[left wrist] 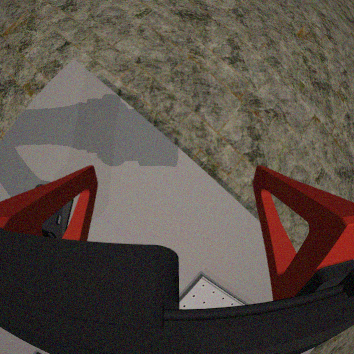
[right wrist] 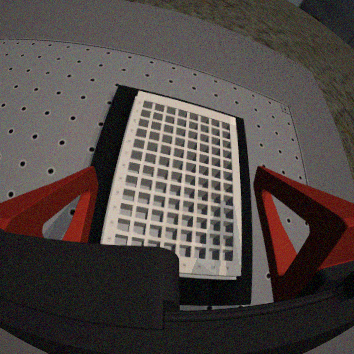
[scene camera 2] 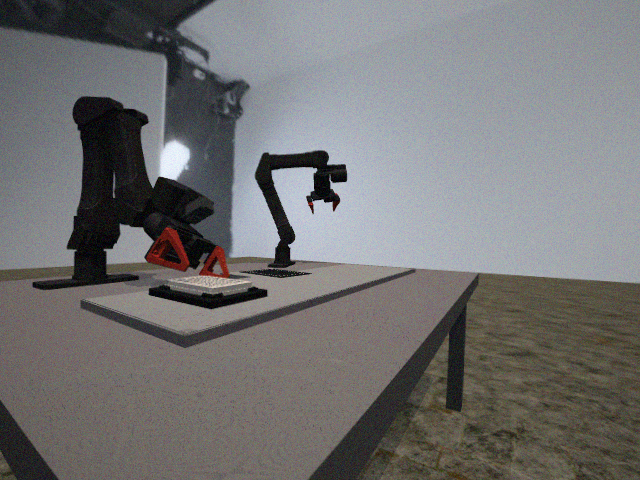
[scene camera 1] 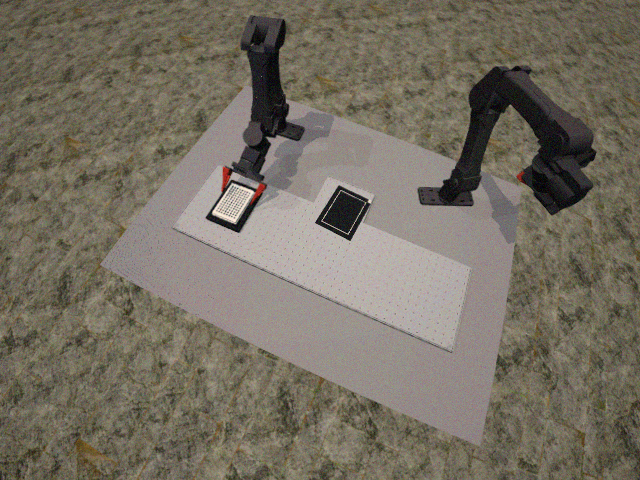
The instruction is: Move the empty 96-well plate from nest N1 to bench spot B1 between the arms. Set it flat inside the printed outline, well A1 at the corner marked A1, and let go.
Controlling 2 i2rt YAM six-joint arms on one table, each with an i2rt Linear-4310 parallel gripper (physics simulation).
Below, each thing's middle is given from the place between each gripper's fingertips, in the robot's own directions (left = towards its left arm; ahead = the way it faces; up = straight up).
My left hand is 32 cm short of the white well plate (scene camera 2: 197, 285), 83 cm to the left of it and 20 cm above it.
Right now the white well plate is 20 mm below my right hand, 10 mm to the right of it and 10 mm ahead of it.
